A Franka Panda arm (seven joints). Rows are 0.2 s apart.
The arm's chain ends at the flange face. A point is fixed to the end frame.
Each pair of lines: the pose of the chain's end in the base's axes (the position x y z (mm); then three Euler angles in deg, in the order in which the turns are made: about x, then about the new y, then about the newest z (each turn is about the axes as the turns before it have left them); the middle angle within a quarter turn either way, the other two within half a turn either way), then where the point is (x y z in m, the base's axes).
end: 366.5 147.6 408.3 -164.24 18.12 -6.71
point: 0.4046 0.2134 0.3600
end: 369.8 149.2 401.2 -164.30 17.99 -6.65
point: 0.4078 0.2150 0.3528
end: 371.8 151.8 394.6 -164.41 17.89 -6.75
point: 0.4096 0.2175 0.3460
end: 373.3 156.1 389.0 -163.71 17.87 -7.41
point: 0.4106 0.2227 0.3411
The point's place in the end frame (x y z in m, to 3 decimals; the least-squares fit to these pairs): 0.022 -0.048 0.073
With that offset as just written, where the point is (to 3 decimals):
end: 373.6 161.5 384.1 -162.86 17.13 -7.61
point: 0.410 0.229 0.337
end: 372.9 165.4 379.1 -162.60 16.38 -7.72
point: 0.408 0.233 0.332
